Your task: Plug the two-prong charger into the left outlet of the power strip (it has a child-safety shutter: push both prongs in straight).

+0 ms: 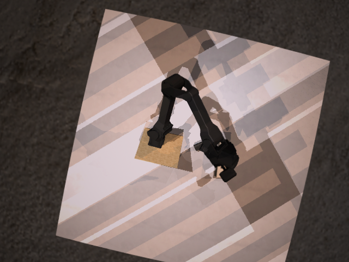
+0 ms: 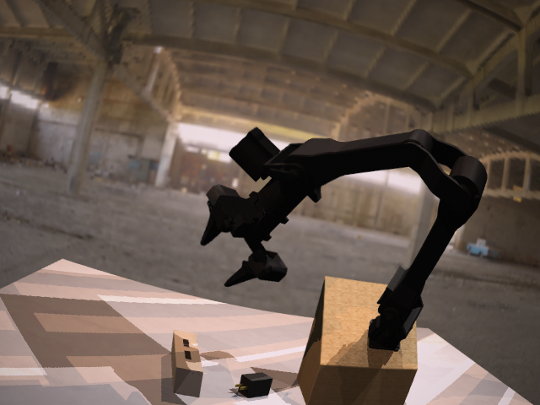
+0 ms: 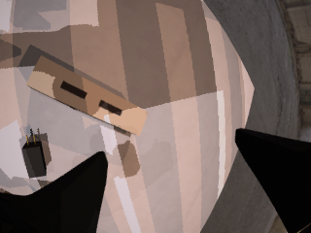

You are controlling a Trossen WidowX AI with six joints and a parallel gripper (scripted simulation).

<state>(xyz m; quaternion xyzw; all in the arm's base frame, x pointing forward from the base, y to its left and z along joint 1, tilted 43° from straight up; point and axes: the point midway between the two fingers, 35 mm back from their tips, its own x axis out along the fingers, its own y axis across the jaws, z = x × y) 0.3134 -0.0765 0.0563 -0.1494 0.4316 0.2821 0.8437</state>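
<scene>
The black charger lies 100 mm behind my gripper tip, 60 mm to the left of it and 200 mm below it.
</scene>
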